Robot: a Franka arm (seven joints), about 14 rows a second.
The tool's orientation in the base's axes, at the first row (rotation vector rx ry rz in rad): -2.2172 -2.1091 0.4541
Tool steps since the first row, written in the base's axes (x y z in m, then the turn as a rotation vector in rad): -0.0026 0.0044 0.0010 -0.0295 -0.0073 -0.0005; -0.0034 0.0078 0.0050 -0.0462 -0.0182 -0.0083; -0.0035 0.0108 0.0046 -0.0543 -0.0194 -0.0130; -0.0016 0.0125 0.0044 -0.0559 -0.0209 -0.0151
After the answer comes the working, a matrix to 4 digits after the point.
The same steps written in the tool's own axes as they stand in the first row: 0.0041 -0.0031 -0.0011 -0.0079 -0.0280 0.0089; 0.0067 -0.0050 -0.0052 -0.0177 -0.0416 0.0222; 0.0097 -0.0052 -0.0053 -0.0183 -0.0482 0.0288; 0.0115 -0.0035 -0.0059 -0.0194 -0.0492 0.0315
The tool's axes in the first row as the columns of a matrix, in the base's axes (rounded; the answer above uses it unrounded):
0.0279 0.9696 -0.2430
0.9837 -0.0698 -0.1657
-0.1776 -0.2344 -0.9558

